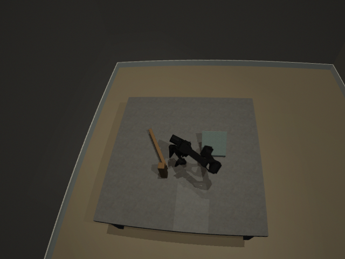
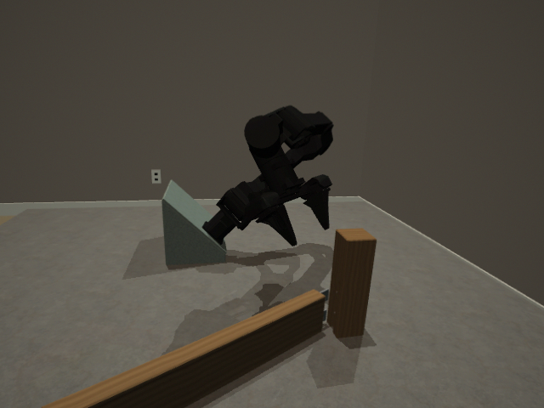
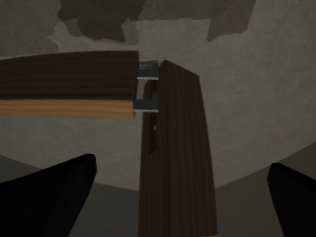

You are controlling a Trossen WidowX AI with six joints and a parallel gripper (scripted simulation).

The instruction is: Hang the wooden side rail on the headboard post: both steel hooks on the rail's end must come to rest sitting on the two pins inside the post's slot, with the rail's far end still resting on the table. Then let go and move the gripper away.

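The headboard post is 7 cm ahead of my gripper tip, 5 cm to the left of it and 6 cm below it.
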